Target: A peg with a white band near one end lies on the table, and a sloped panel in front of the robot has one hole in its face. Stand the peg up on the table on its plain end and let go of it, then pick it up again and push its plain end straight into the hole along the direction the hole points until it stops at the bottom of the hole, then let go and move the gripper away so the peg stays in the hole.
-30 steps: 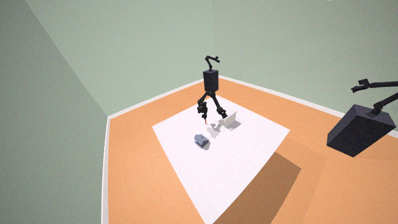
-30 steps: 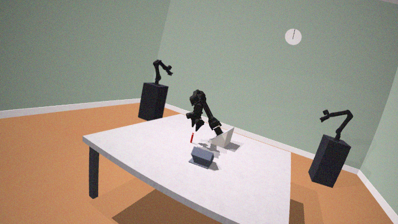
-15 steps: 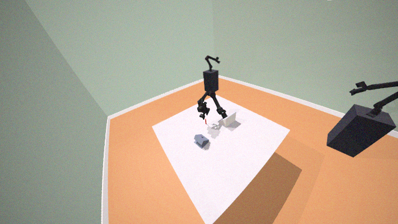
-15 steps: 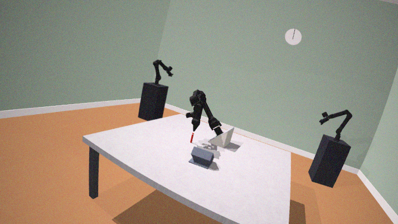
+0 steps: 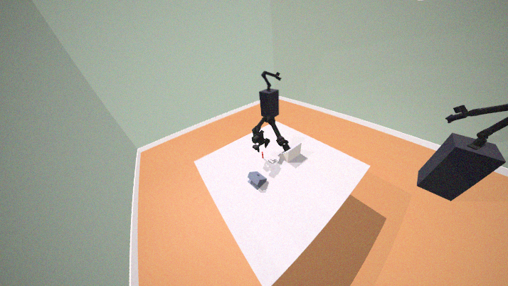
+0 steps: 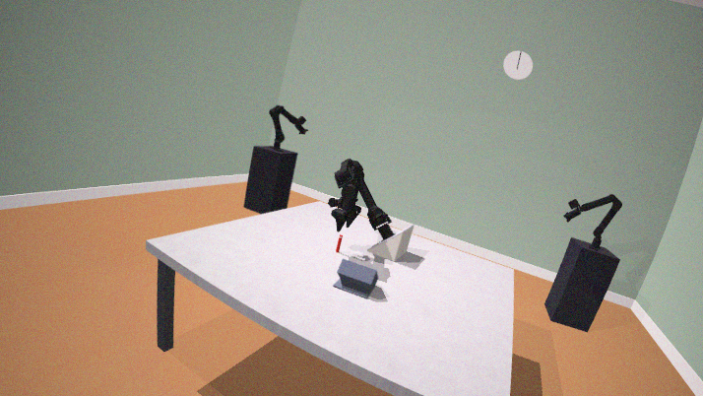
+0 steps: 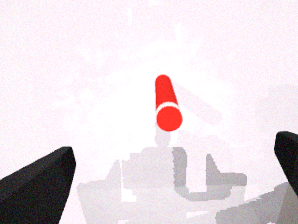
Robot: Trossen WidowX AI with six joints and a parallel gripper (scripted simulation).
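Right now the red peg is 5 cm below my gripper tip. Also, from my gripper tip: sloped panel 24 cm ahead, 18 cm to the left, 7 cm below.
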